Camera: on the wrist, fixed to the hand. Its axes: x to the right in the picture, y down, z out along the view.
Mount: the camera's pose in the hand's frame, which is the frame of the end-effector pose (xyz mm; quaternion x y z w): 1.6 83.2 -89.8 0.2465 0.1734 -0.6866 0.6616
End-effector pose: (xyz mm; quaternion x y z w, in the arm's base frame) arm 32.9 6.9 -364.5 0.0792 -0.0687 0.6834 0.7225
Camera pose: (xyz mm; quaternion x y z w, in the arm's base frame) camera -50.9 31.6 -450.3 0.1592 0.3027 -0.0133 0.9396
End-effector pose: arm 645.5 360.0 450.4 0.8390 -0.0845 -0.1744 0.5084
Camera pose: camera 683.9 394.5 561.4 0.7687 0.5653 -0.2982 0.0245
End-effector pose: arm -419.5 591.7 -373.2 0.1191 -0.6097 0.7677 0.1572
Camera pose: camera -452.3 662.1 -467.9 0.4031 -0.1051 0.5709 0.7075
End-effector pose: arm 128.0 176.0 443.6 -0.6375 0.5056 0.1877 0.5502
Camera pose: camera 29.4 105.0 428.9 -0.6659 0.0385 -0.4888 0.5624
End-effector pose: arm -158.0 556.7 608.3 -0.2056 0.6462 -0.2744 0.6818
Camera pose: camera -238.2 626.0 547.0 -0.3641 0.3370 -0.8446 0.2013
